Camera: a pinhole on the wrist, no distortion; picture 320 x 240 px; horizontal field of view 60.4 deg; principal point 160.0 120.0 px. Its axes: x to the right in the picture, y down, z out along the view. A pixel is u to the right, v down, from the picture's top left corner.
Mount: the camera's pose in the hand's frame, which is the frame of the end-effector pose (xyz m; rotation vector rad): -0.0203 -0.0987 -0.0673 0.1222 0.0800 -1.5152
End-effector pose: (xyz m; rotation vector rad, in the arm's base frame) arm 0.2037 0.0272 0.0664 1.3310 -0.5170 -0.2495
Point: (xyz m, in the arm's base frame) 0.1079 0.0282 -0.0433
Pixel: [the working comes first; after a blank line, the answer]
In the camera's frame: -0.0214 -0.0830 0.0982

outside the picture
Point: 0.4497 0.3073 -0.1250
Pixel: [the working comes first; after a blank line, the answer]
In the camera's frame: 0.0940 0.0503 -0.3145

behind the camera
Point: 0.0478 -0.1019 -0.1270
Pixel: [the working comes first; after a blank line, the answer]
In the camera's frame: 0.0645 -0.0945 0.2397

234 12
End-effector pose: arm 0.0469 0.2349 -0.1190 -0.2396 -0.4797 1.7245
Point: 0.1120 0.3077 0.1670
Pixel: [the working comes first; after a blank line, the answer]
In the camera's frame: 0.0646 0.1100 0.2893

221 225
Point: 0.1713 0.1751 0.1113
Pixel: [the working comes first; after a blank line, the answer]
In the camera's frame: 0.0714 -0.0388 0.2445

240 76
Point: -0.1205 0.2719 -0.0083
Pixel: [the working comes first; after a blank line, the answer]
In the camera's frame: -0.2144 0.1196 0.1991

outside the picture
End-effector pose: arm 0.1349 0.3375 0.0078 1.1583 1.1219 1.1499
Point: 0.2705 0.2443 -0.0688
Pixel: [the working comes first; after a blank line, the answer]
In the camera's frame: -0.0376 -0.0515 0.2022

109 50
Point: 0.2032 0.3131 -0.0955
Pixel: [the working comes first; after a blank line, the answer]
In the camera's frame: -0.0062 0.0095 0.1296

147 140
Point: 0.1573 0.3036 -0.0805
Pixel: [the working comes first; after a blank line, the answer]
In the camera's frame: -0.0188 -0.0047 0.0842

99 105
